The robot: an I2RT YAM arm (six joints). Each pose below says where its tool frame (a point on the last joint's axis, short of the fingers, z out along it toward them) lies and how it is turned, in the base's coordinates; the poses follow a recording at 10 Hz.
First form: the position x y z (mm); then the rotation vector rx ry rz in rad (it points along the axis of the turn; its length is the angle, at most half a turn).
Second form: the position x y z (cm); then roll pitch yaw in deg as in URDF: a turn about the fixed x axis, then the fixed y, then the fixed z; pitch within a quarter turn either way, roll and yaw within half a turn. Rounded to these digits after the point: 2 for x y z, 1 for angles.
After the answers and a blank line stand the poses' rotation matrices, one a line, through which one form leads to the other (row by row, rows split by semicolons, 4 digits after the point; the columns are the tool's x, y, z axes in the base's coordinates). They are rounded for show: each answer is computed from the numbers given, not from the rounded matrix.
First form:
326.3 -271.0 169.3 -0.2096 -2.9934 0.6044
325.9 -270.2 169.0 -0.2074 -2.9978 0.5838
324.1 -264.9 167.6 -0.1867 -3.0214 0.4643
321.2 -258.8 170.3 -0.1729 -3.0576 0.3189
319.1 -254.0 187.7 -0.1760 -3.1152 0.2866
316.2 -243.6 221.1 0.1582 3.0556 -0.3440
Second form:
32.63 -27.10 16.93 -156.9 -3.0 171.4
32.59 -27.02 16.90 -157.7 -3.0 171.5
32.41 -26.49 16.76 -162.3 -3.4 172.4
32.12 -25.88 17.03 -167.9 -2.9 173.2
31.91 -25.40 18.77 -169.5 0.1 173.5
31.62 -24.36 22.11 -167.4 4.2 174.5

-0.9874 0.1178 -0.1057; 0.1496 0.9128 -0.3800; 0.0517 -0.3911 -0.9189
-0.9876 0.1172 -0.1045; 0.1478 0.9182 -0.3675; 0.0529 -0.3784 -0.9241
-0.9895 0.1081 -0.0963; 0.1321 0.9467 -0.2939; 0.0594 -0.3035 -0.9510
-0.9917 0.1049 -0.0737; 0.1179 0.9723 -0.2020; 0.0505 -0.2090 -0.9766
-0.9937 0.1109 -0.0185; 0.1124 0.9770 -0.1814; -0.0020 -0.1823 -0.9832
-0.9928 0.1089 0.0506; 0.0949 0.9698 -0.2248; -0.0736 -0.2183 -0.9731

